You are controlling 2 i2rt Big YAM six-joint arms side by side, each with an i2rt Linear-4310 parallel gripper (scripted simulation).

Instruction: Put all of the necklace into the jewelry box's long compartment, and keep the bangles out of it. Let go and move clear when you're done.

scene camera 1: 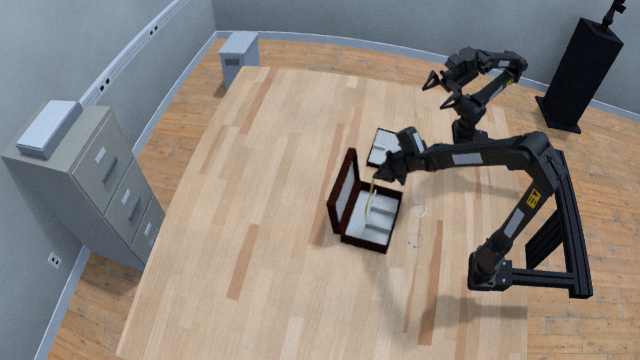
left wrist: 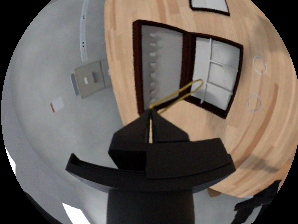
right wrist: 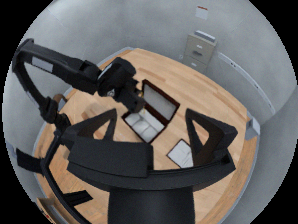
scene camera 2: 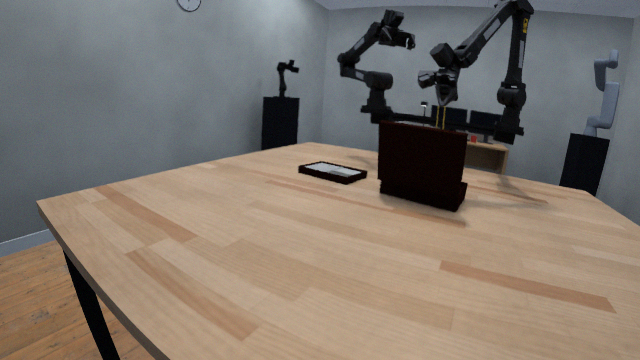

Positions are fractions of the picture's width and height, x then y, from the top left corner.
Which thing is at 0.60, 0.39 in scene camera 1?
A shallow dark-rimmed tray.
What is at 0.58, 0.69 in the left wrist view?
The left gripper.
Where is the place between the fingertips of the left gripper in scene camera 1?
0.58, 0.49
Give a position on a shallow dark-rimmed tray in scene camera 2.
At 0.51, 0.47
